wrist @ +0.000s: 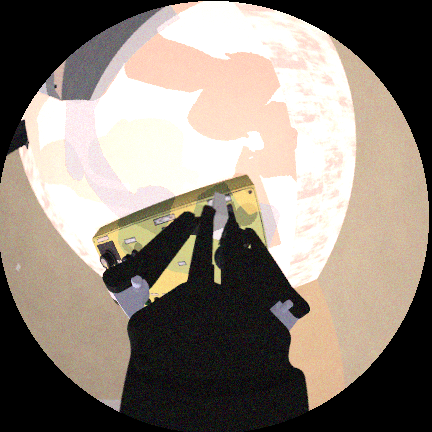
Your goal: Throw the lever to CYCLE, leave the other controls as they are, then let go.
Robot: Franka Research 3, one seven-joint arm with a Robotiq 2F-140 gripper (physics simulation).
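Note:
The yellow control box (172,276) lies tilted across the middle of the wrist view, with small pale label plates on its face. My gripper (216,201) is shut and empty, its grey tips over the upper right part of the box, beside a label plate at the box's top edge. A dark strip shows close to the right of the tips. The lever cannot be made out clearly; the black fingers cover much of that part of the face, and the label words are unreadable. Whether the tips touch the lever cannot be told.
A black round knob (107,260) sits at the box's left end, with small dark knobs beside it, partly behind the left finger linkage. A large dark grey object (105,47) stands at the upper left. A black object (18,137) shows at the left edge.

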